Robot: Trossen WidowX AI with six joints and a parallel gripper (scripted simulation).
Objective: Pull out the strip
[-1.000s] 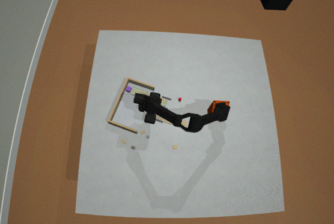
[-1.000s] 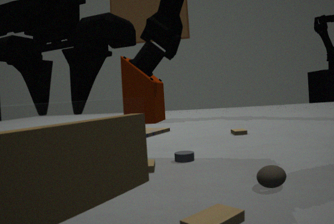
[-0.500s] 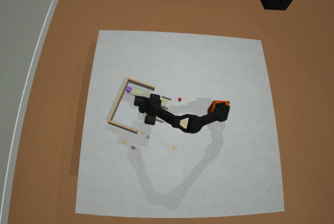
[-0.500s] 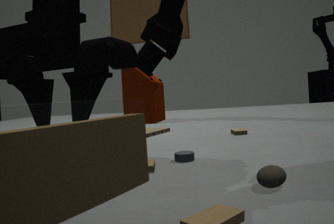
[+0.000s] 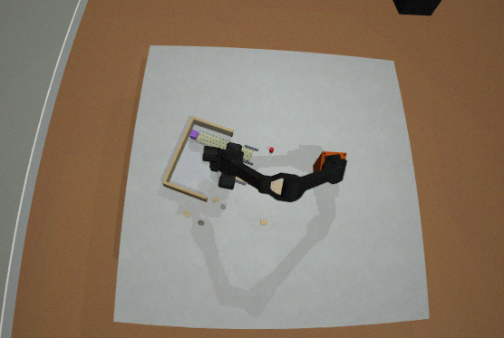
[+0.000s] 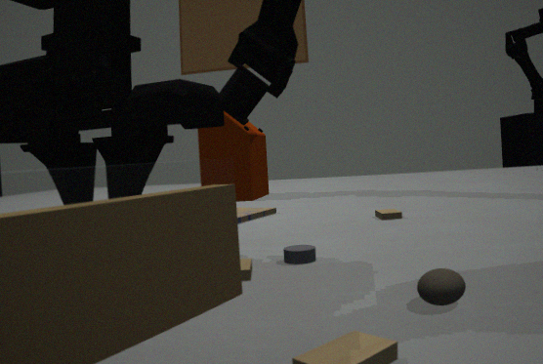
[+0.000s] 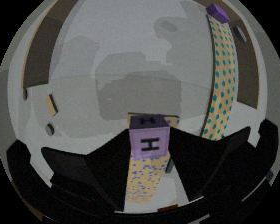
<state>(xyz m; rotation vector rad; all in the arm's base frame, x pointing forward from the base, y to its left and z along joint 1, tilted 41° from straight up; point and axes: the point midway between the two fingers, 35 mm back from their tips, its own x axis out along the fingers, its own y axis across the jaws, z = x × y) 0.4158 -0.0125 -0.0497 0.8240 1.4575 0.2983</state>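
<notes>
The small red ball lies 190 mm behind my gripper tip and 80 mm to the right of it. Round my gripper tip: brown pebble (200 mm to the left, 140 mm ahead, 10 mm below); grey disc (140 mm to the left, 40 mm ahead, 10 mm below).
</notes>
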